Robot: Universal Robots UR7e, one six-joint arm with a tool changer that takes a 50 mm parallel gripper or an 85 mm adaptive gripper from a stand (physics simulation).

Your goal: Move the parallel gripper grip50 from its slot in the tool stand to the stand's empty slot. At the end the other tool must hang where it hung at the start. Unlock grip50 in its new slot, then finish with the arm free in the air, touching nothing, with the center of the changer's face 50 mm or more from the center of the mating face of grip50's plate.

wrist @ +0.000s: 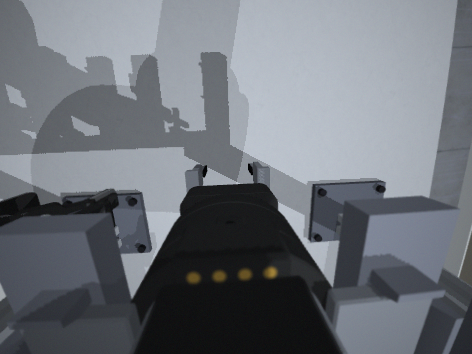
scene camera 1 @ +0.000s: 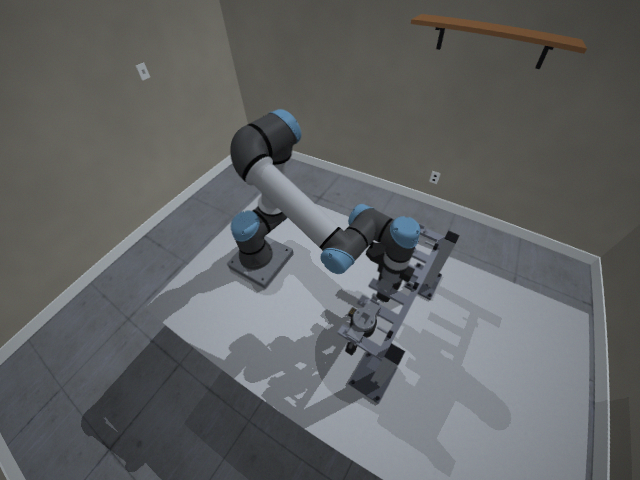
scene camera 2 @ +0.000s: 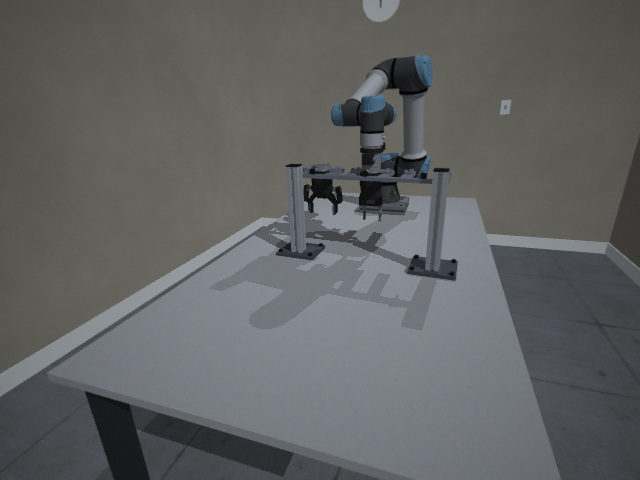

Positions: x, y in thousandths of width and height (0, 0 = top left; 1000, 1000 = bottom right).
Labels:
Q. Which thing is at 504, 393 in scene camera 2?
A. A 85 mm adaptive gripper.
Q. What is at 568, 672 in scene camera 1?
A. A 85 mm adaptive gripper.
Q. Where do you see a tool stand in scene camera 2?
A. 676, 553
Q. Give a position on a tool stand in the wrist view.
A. At 846, 694

